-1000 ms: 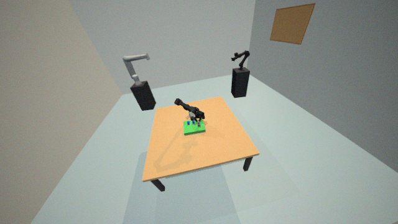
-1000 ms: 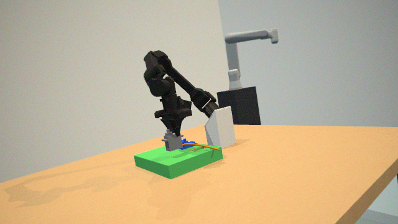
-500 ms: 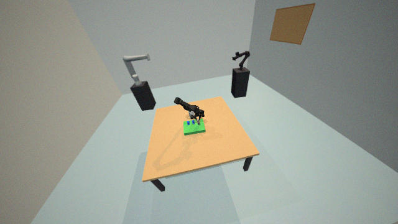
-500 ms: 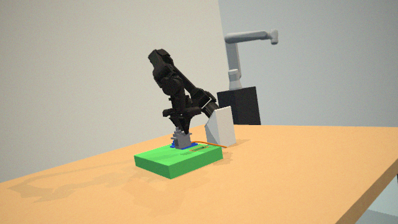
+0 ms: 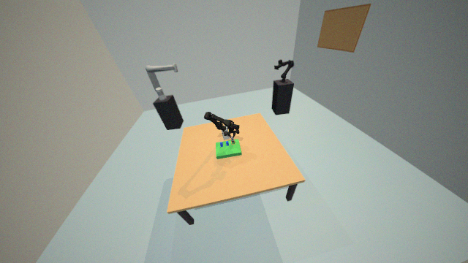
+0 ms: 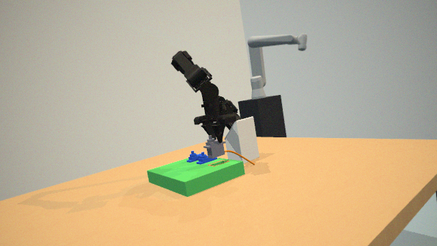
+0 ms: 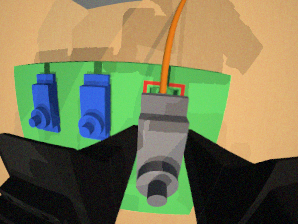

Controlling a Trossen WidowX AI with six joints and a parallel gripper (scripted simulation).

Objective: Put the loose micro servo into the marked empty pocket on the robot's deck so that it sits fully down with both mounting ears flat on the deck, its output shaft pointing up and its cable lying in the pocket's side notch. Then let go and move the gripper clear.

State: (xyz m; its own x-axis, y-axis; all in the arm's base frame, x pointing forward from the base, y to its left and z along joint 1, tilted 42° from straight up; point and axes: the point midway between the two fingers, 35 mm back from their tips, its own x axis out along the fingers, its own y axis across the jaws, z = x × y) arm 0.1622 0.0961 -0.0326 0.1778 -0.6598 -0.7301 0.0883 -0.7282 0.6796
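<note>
Now: the green deck 130 mm ahead of my gripper tip, 60 mm to the right of it and 100 mm below it.
</note>
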